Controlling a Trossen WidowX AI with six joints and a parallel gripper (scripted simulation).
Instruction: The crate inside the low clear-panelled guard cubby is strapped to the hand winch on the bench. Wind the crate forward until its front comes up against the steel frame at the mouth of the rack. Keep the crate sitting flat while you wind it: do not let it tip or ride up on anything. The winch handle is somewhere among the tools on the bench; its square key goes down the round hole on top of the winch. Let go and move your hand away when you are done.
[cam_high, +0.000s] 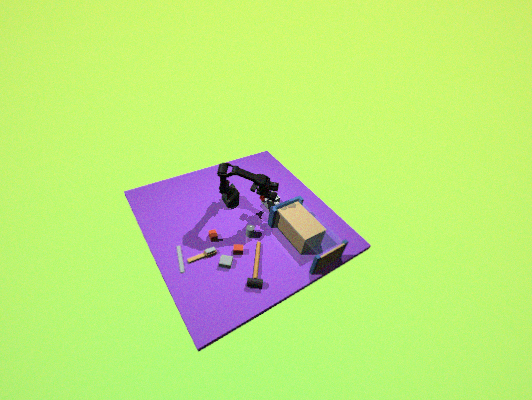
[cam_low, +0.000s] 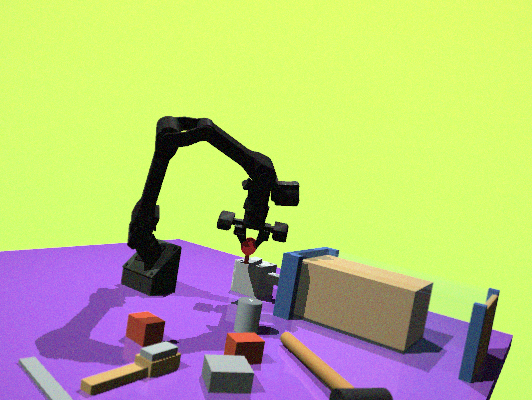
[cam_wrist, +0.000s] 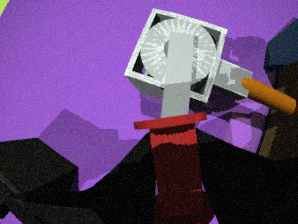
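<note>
My gripper tip is now 2 cm to the right of the winch handle and 3 cm above it. From my gripper tip the other things lie so: red knob: 1 cm ahead, 1 cm to the right; grey winch: 3 cm behind, 7 cm to the left, 10 cm below; grey block: 28 cm ahead, 46 cm to the right, 11 cm below.
</note>
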